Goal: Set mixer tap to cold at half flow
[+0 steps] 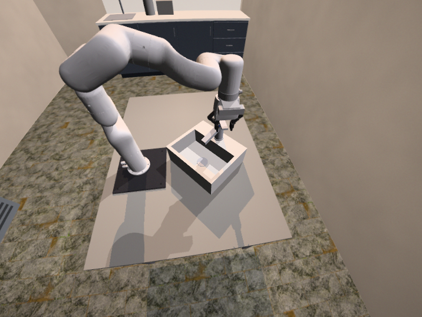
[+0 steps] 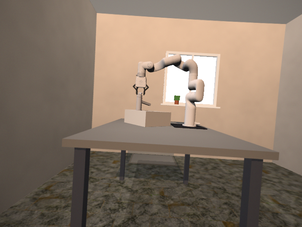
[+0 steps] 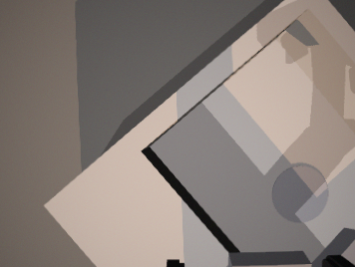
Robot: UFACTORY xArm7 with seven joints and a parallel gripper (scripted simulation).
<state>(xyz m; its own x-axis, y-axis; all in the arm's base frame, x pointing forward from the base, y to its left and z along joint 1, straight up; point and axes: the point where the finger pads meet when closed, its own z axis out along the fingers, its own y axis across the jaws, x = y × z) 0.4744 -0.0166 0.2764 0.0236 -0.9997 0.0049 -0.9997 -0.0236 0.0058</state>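
Right now my hand is 3 cm to the right of the lever and 1 cm above it. Also, from my hand: mixer tap (6 cm to the left, 6 cm below, 2 cm behind); then sink (25 cm below, 9 cm behind, 1 cm to the left).
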